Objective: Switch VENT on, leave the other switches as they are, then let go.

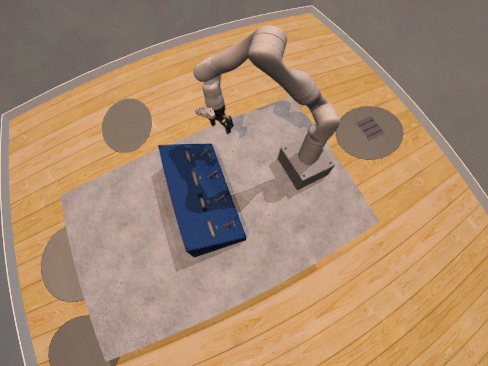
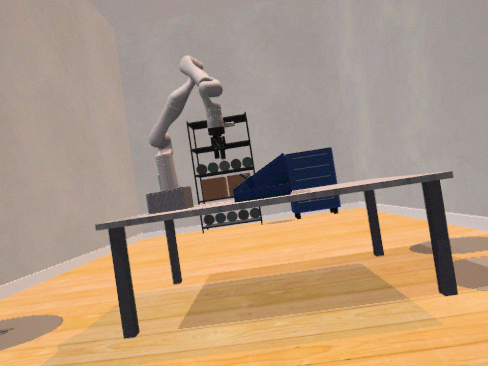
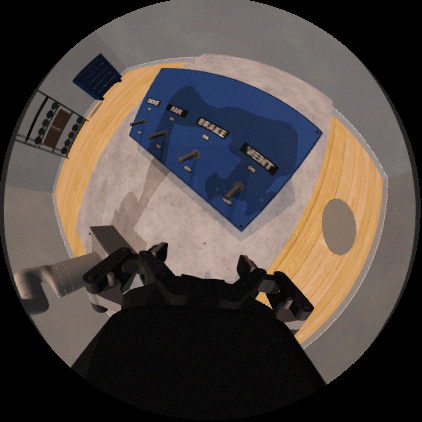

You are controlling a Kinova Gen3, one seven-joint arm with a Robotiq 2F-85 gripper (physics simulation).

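Places are measured from the arm's base along level axes (x ahead, y left, z up), in centimetres.
Pixels of known places: gripper, fingertip midpoint: (image 1: 221, 129) (image 2: 220, 158) (image 3: 202, 256); arm's base, link origin: (image 1: 307, 156) (image 2: 170, 189).
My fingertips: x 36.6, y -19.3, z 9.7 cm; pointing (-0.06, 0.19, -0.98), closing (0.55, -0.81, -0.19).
For each thing: its middle in the pictures, then the offset to it from my fingertips. "spot": a spot on its surface instead.
- sloped blue panel, body centre: (image 3: 199, 129) (image 1: 198, 195) (image 2: 268, 183) dz -14.5, dx +17.2, dy +22.4 cm
- VENT lever, body centre: (image 3: 232, 191) (image 1: 205, 152) dz -9.7, dx +9.1, dy +3.9 cm
- VENT label, body centre: (image 3: 258, 157) dz -8.3, dx +17.3, dy +4.4 cm
- mark, surface spot: (image 3: 251, 169) spot: dz -9.5, dx +14.9, dy +4.0 cm
- BRAKE lever, body centre: (image 3: 187, 156) dz -9.7, dx +8.5, dy +15.9 cm
- FAN lever, body centre: (image 3: 155, 134) dz -9.7, dx +7.8, dy +27.9 cm
- DRIVE lever, body centre: (image 3: 136, 122) dz -9.7, dx +7.1, dy +39.8 cm
A sloped blue panel (image 1: 190, 225) (image 2: 267, 175) (image 3: 230, 95) carries a row of labelled toggle levers. The VENT lever (image 1: 205, 153) (image 3: 233, 191) is at the row's end nearest my gripper, below the VENT label (image 3: 259, 158). It leans away from its ON mark (image 3: 251, 169), toward the panel's lower edge. The BRAKE lever (image 3: 189, 156), FAN lever (image 3: 157, 135) and DRIVE lever (image 3: 137, 122) also lean away from their ON marks. My gripper (image 1: 229, 129) (image 2: 220, 156) (image 3: 202, 256) is open and empty, above and off the panel's VENT end, touching no lever.
The panel stands on a grey table (image 1: 275, 250) (image 2: 350, 189). The arm's base (image 1: 315, 175) (image 2: 170, 200) is mounted on the table, facing the panel's lever side. A blue drawer cabinet (image 2: 312, 170) (image 3: 97, 77) and a black shelf rack (image 2: 242, 118) stand beyond the table.
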